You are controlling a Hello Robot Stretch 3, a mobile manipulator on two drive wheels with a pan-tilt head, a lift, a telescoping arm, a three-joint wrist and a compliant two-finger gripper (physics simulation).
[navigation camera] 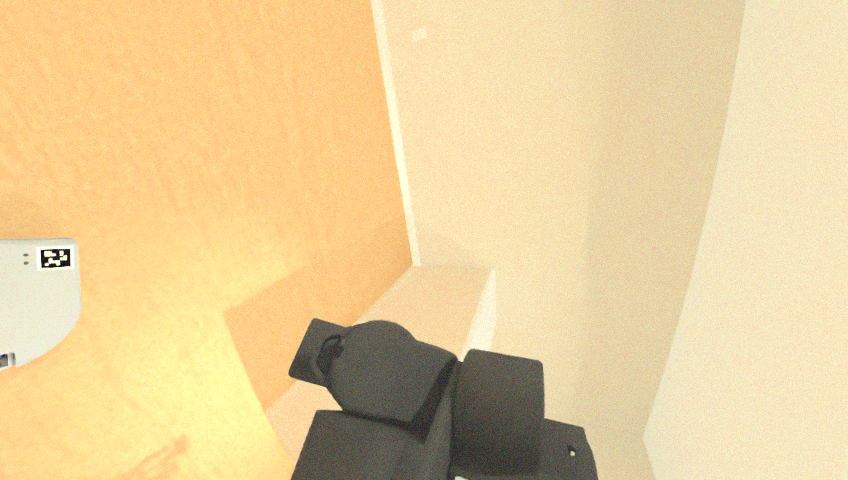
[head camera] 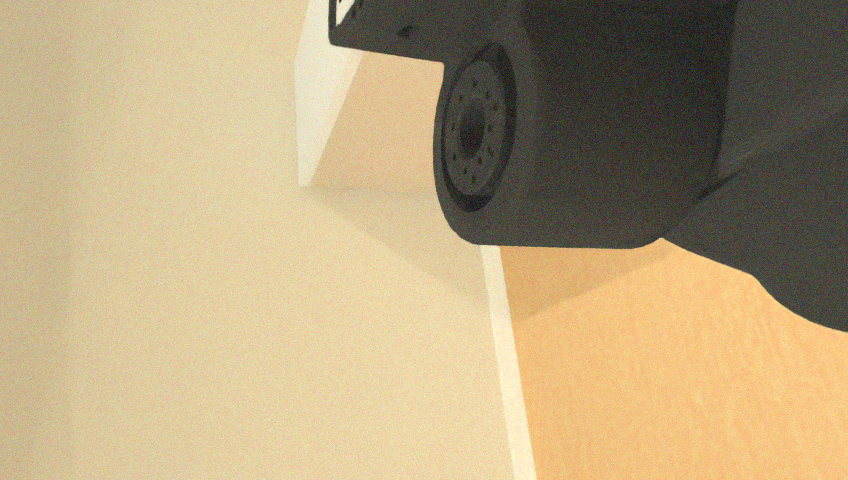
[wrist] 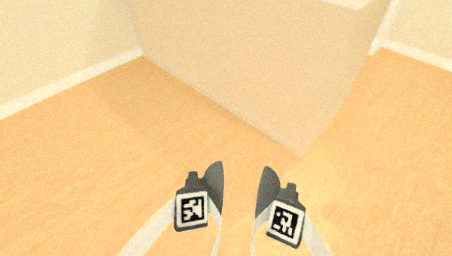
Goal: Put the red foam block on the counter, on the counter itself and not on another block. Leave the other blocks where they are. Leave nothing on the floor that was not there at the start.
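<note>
The pictures show a counter as well as the gripper, and the wrist view too has the gripper in it.
</note>
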